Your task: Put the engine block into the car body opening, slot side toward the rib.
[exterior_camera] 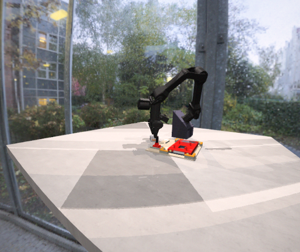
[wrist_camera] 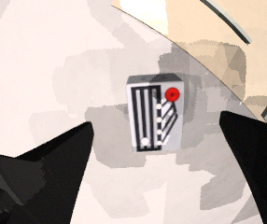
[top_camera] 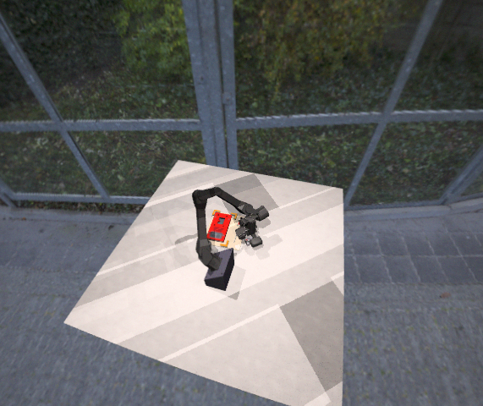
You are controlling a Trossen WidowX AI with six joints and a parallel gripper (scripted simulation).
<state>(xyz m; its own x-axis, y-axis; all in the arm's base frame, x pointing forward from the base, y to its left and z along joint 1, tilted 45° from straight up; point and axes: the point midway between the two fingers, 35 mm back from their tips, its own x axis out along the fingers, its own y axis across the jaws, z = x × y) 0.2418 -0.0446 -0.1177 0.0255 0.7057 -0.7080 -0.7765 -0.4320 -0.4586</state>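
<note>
Right now my gripper tip is 12 cm short of the black peg, 9 cm to the right of it and 1 cm below it. From my gripper tip the other things lie so: engine block (1 cm behind, 2 cm below).
</note>
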